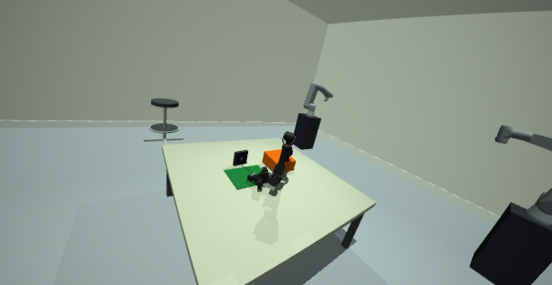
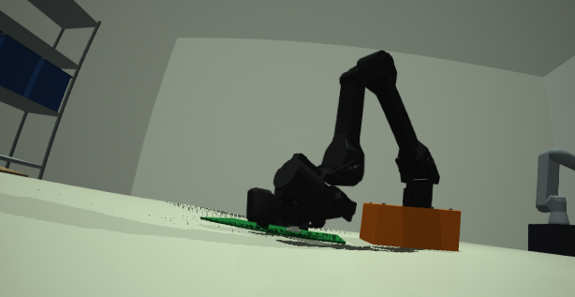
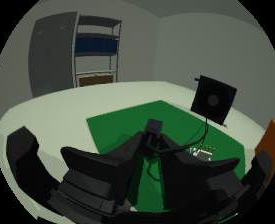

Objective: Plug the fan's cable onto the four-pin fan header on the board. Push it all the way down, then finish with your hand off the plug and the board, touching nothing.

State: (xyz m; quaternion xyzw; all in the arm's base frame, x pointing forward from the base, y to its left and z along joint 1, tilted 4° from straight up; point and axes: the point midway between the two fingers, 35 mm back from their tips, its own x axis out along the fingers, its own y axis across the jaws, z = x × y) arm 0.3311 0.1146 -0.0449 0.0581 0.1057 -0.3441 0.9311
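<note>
Now: gripper tip 10 mm above the fan cable plug. From my gripper tip the other things lie so: black fan 240 mm to the right, 20 mm behind, 20 mm above; green board 70 mm to the right, 50 mm below, 20 mm behind.
</note>
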